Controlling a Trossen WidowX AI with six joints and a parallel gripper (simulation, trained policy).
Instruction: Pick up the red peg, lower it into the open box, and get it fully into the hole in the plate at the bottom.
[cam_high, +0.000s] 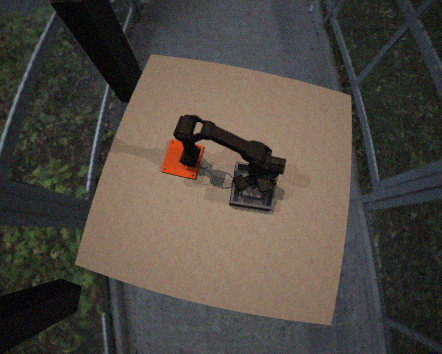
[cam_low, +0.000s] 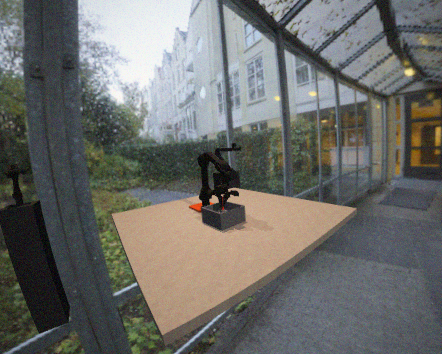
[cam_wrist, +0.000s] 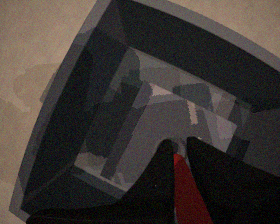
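My gripper tip is 1 cm past the red peg, 2 cm to the right of it and 2 cm below it. The rest, counted from my gripper tip: grey plate (1 cm behind, 1 cm to the left, 5 cm below); dark grey box (1 cm behind, 1 cm to the left, 7 cm below).
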